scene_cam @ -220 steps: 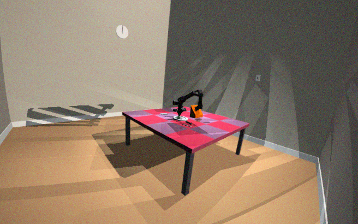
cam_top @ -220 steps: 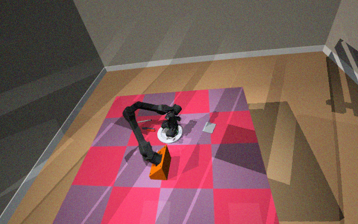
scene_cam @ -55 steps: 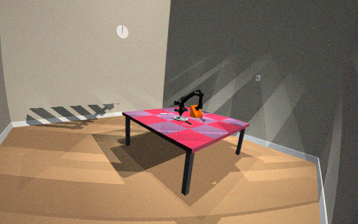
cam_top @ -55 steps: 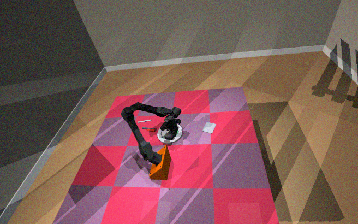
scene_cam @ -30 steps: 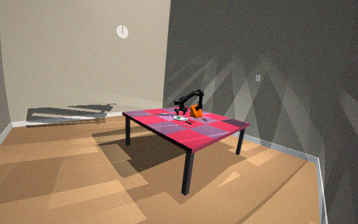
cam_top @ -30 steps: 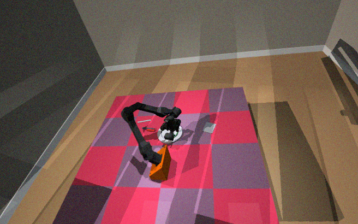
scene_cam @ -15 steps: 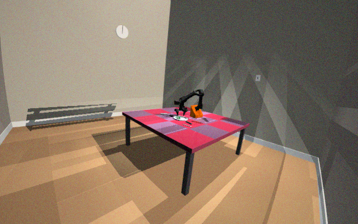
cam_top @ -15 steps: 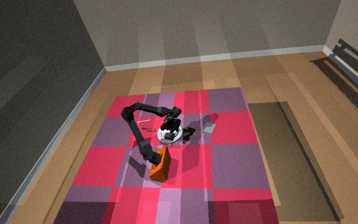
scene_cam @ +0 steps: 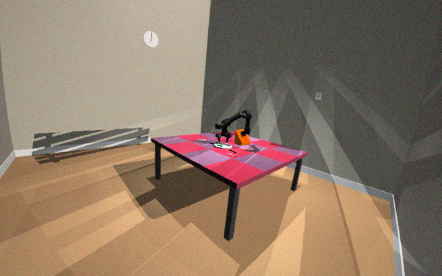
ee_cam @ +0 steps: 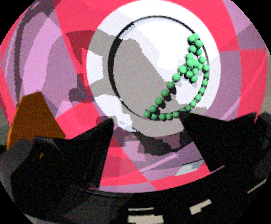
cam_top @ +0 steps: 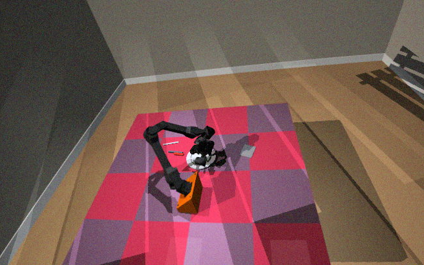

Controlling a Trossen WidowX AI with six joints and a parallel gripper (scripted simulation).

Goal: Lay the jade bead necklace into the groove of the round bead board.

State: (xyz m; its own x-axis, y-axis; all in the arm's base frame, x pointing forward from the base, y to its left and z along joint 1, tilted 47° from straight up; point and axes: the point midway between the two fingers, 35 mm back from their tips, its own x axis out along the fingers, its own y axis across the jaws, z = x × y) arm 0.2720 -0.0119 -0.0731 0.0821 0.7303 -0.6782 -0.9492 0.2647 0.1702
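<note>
My gripper tip is 50 mm short of the round white bead board, 50 mm to the right of it and 10 mm above it. Also, from my gripper tip: red-handled tool: 90 mm ahead, 220 mm to the left, 10 mm below; then flat grey pad: 80 mm ahead, 260 mm to the right, 20 mm below; then thin white rod: 200 mm ahead, 290 mm to the left, 20 mm below.
</note>
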